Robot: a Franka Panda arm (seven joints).
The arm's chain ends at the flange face. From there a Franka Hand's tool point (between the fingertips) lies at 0.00 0.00 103.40 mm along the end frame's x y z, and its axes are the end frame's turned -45 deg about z.
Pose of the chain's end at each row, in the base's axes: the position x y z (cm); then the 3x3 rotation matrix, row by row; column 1 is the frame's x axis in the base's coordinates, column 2 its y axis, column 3 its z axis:
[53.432, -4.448, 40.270], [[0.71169, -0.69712, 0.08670], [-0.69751, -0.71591, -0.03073], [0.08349, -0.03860, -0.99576]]
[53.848, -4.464, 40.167], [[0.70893, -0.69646, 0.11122], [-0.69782, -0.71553, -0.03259], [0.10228, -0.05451, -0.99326]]
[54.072, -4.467, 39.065], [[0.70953, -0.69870, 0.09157], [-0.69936, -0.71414, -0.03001], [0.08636, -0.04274, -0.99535]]
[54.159, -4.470, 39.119], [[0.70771, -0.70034, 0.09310], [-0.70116, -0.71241, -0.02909], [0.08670, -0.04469, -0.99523]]
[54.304, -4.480, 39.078], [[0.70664, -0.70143, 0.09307], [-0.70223, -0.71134, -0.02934], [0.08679, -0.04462, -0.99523]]
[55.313, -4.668, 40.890], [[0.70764, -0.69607, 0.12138], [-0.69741, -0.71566, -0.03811], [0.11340, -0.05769, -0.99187]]
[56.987, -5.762, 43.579], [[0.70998, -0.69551, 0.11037], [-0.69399, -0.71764, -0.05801], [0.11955, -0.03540, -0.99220]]
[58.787, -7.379, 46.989], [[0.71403, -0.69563, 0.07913], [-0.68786, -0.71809, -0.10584], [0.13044, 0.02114, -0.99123]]
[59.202, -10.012, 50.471], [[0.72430, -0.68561, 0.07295], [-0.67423, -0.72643, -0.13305], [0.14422, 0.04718, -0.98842]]
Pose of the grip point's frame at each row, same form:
[54.328, -4.766, 29.974], [[0.99618, 0.01030, 0.08670], [0.01301, -0.99944, -0.03073], [0.08633, 0.03174, -0.99576]]
[54.998, -4.801, 29.897], [[0.99376, 0.00882, 0.11122], [0.01252, -0.99939, -0.03259], [0.11087, 0.03378, -0.99326]]
[55.019, -4.777, 28.773], [[0.99577, 0.00766, 0.09157], [0.01045, -0.99950, -0.03001], [0.09129, 0.03084, -0.99535]]
[55.122, -4.771, 28.828], [[0.99564, 0.00521, 0.09310], [0.00795, -0.99954, -0.02909], [0.09291, 0.02971, -0.99523]]
[55.266, -4.783, 28.787], [[0.99566, 0.00368, 0.09307], [0.00644, -0.99954, -0.02934], [0.09292, 0.02982, -0.99523]]
[56.568, -5.062, 30.634], [[0.99257, 0.00818, 0.12138], [0.01290, -0.99919, -0.03811], [0.12098, 0.03939, -0.99187]]
[58.128, -6.362, 33.320], [[0.99383, 0.01023, 0.11037], [0.01672, -0.99817, -0.05801], [0.10957, 0.05950, -0.99220]]
[59.605, -8.473, 36.740], [[0.99678, 0.01301, 0.07913], [0.02138, -0.99416, -0.10584], [0.07729, 0.10718, -0.99123]]
[59.956, -11.388, 40.251], [[0.99696, 0.02736, 0.07295], [0.03691, -0.99042, -0.13305], [0.06862, 0.13534, -0.98842]]

